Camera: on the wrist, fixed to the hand. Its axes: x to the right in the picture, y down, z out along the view.
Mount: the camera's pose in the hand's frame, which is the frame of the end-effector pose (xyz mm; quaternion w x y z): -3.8 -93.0 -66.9 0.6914 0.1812 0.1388 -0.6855
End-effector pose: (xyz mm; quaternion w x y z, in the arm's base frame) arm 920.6 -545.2 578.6 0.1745 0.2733 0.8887 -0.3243
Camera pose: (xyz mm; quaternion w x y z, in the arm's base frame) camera 859.0 -561.2 673.9 0.2745 0.3436 -0.7672 0.4669
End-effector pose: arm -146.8 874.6 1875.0 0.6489 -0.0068 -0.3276 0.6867
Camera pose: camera -34.7 895.4 1863.5 0.9661 0.2421 -0.0167 0.0884
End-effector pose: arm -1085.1 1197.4 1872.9 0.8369 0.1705 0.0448 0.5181
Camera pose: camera -1024.4 1172.4 1778.9 0.8967 0.1669 0.3579 -0.1999
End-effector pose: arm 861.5 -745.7 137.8 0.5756 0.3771 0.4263 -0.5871
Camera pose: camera 765.7 -684.3 124.0 0.1320 -0.1543 -0.5268 0.8254
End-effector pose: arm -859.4 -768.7 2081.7 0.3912 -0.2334 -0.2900 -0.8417
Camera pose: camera -942.1 -762.7 2002.6 0.2240 -0.2251 0.4587 0.8299
